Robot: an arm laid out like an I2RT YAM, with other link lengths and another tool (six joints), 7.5 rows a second.
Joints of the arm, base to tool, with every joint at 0 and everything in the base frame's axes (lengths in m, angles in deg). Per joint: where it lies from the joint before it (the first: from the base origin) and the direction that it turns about. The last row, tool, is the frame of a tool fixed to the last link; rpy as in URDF.
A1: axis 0 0 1 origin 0 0 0.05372
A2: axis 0 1 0 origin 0.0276 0.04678 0.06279
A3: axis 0 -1 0 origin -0.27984 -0.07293 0
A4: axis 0 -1 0 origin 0.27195 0.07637 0.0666
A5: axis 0 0 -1 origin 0.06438 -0.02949 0.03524
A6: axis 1 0 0 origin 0.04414 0 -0.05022
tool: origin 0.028 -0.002 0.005 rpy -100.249 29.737 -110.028
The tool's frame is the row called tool.
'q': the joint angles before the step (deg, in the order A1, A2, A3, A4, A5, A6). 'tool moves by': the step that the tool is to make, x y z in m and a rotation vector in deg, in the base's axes. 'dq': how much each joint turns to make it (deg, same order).
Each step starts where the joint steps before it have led.
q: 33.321, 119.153, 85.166, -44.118, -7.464, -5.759
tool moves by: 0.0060, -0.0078, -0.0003, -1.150, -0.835, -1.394
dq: -1.025, 0.027, 0.007, 0.106, 1.465, 0.068
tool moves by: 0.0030, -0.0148, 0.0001, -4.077, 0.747, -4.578
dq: -1.209, 0.003, 0.237, -2.812, 3.648, 2.747
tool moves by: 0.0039, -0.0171, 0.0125, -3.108, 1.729, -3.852
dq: -1.833, -0.599, 1.900, -5.516, 2.078, 1.751
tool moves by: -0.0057, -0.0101, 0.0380, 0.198, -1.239, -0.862
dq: -0.740, -4.607, 1.291, -4.718, 0.437, 0.070
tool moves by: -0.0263, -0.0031, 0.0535, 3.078, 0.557, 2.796
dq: 0.811, -6.977, 1.575, -7.591, -3.212, -1.552
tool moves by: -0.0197, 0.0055, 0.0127, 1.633, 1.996, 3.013
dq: 1.651, -2.464, -0.536, -2.910, -2.581, -1.014
